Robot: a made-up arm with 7 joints. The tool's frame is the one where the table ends. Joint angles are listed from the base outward.
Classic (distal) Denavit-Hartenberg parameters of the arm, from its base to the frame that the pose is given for. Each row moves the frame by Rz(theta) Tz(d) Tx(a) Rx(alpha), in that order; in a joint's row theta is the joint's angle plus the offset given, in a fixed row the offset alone. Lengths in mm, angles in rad.
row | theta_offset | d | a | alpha
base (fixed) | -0.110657 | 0 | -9.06 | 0
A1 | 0.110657 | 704 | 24 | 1.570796
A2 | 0 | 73 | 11 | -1.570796
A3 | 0 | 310 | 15 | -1.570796
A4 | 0 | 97 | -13 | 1.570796
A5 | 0 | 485 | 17 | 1.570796
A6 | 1.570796 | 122 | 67 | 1.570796
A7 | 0 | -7 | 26 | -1.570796
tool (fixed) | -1.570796 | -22 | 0 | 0
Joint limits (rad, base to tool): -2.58..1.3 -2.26..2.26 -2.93..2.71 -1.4..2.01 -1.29..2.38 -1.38..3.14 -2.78..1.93
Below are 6 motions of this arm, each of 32 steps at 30 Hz.
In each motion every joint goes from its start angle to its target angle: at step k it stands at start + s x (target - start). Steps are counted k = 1, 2, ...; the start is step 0. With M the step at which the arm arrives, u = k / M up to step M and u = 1 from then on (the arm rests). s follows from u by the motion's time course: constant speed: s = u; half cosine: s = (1 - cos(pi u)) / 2; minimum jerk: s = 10 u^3 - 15 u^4 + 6 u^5.
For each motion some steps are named. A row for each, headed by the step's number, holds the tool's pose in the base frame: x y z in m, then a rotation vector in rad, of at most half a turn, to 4 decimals.
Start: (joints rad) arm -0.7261 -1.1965 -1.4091 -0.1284 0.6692 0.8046 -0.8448
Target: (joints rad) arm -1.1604 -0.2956 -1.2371 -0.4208 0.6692 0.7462 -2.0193
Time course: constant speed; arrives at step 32
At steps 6, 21, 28, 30, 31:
6: 0.4923 -0.5372 1.1253 -0.1306 0.1069 -1.1286
21: 0.2766 -0.3788 1.3731 -0.7796 0.0285 -1.2816
28: 0.1873 -0.2553 1.4446 -1.1135 0.0330 -1.4008
30: 0.1652 -0.2152 1.4589 -1.2112 0.0403 -1.4399
31: 0.1549 -0.1945 1.4649 -1.2604 0.0451 -1.4602

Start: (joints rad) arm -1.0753 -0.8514 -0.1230 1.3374 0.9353 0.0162 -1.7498
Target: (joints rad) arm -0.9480 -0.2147 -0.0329 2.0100 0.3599 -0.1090 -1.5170
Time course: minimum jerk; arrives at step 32
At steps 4, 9, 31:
4: 0.2222 -0.6238 0.5261 1.7055 1.1279 -0.1359
9: 0.2258 -0.6073 0.5465 1.6966 1.2173 -0.1469
31: 0.2313 -0.4628 0.6503 1.4713 1.8568 -0.3265

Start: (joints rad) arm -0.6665 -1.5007 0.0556 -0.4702 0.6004 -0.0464 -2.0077
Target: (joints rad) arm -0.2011 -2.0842 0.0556 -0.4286 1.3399 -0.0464 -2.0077
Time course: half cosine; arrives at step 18
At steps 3, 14, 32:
3: 0.6146 -0.5382 0.8836 0.2739 0.8247 0.2440
14: 0.7777 -0.2100 0.4515 0.7944 0.9483 1.0250
32: 0.7707 -0.1537 0.3946 0.8864 0.9692 1.1078

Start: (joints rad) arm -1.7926 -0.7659 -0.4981 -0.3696 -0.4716 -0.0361 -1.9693
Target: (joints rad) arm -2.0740 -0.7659 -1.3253 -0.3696 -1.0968 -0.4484 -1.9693
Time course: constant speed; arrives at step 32
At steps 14, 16, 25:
14: -0.0564 -0.4672 1.3576 -0.1321 -1.2657 2.5353
16: -0.0568 -0.4759 1.3502 -0.1474 -1.2150 2.4426
25: -0.0718 -0.5195 1.3102 -0.1819 -0.9635 2.0411

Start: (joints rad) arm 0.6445 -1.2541 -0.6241 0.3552 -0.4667 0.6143 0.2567
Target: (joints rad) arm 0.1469 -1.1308 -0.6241 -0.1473 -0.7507 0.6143 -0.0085
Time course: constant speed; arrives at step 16
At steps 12, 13, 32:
12: 0.7529 0.2403 1.0940 0.5191 -0.2162 -0.5970
13: 0.7451 0.2251 1.1103 0.4994 -0.2574 -0.6085
32: 0.7166 0.1827 1.1560 0.4334 -0.3812 -0.6488

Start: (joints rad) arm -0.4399 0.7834 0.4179 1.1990 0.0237 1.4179 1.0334
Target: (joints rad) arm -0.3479 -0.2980 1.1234 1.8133 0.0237 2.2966 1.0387
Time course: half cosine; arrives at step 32
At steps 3, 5, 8, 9, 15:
3: -0.0274 0.0961 1.4116 2.0881 -0.2434 1.0947
5: 0.0088 0.0925 1.4050 2.1144 -0.2007 1.0726
8: 0.0891 0.0866 1.3818 2.1763 -0.1002 1.0225
9: 0.1206 0.0851 1.3692 2.2023 -0.0580 1.0021
15: 0.3073 0.0925 1.2346 2.3996 0.2572 0.8594

